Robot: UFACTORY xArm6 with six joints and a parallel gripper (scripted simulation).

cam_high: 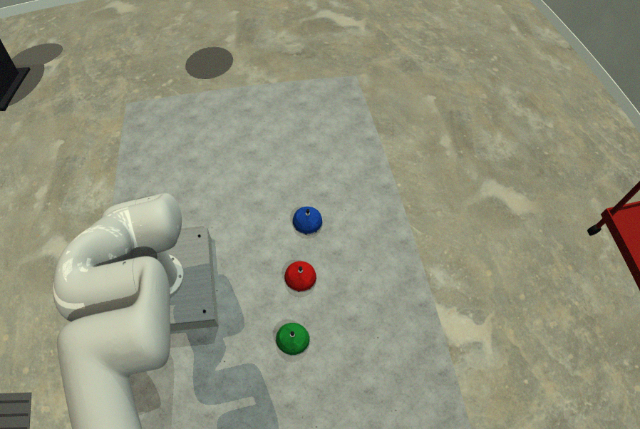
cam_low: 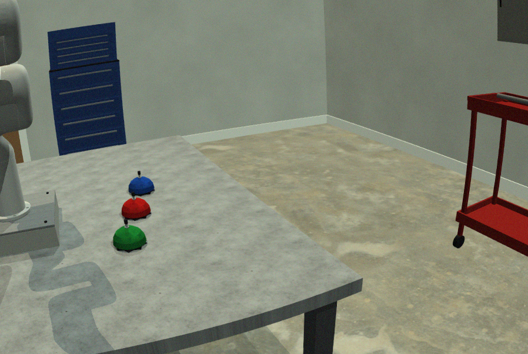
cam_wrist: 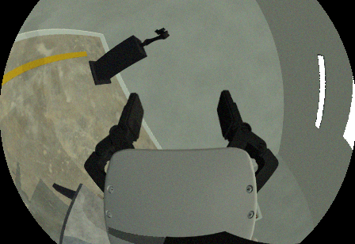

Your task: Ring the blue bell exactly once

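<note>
Right now the blue bell is 37 cm ahead of my hand, 97 cm to the left of it and 48 cm below it. Round my hand: green bell (34 cm ahead, 62 cm to the left, 48 cm below); red bell (36 cm ahead, 80 cm to the left, 48 cm below).
</note>
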